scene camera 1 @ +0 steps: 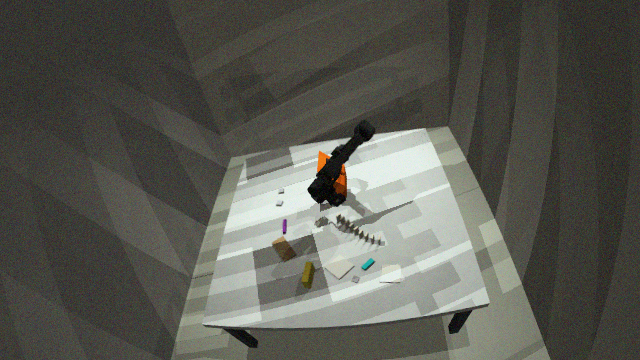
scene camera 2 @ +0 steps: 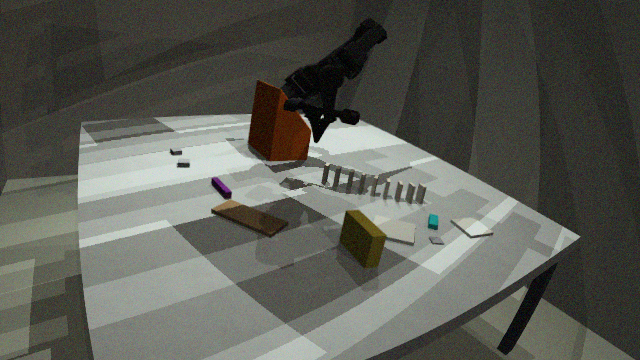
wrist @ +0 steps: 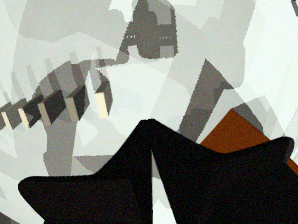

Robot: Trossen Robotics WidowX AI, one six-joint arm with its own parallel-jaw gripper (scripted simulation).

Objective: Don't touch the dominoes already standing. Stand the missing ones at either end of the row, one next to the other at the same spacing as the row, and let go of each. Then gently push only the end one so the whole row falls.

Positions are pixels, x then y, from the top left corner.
Labels:
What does my gripper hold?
Nothing.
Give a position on a brown board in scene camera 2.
266, 224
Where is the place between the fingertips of my gripper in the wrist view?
At 147, 125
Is my gripper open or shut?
Shut.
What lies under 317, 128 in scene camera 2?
My gripper.

